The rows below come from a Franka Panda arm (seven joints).
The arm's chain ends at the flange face. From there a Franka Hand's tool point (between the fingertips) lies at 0.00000 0.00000 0.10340 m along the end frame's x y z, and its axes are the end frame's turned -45 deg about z.
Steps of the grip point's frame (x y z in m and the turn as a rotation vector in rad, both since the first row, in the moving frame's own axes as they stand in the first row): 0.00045, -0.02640, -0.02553, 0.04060, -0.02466, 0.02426; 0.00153, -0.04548, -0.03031, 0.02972, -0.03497, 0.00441; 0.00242, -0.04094, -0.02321, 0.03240, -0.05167, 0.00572
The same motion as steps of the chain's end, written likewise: -0.01359, -0.01776, -0.02541, 0.01127, -0.04615, 0.02426; -0.02635, -0.03361, -0.03020, -0.00371, -0.04574, 0.00441; -0.02109, -0.03205, -0.02302, -0.01363, -0.05945, 0.00572
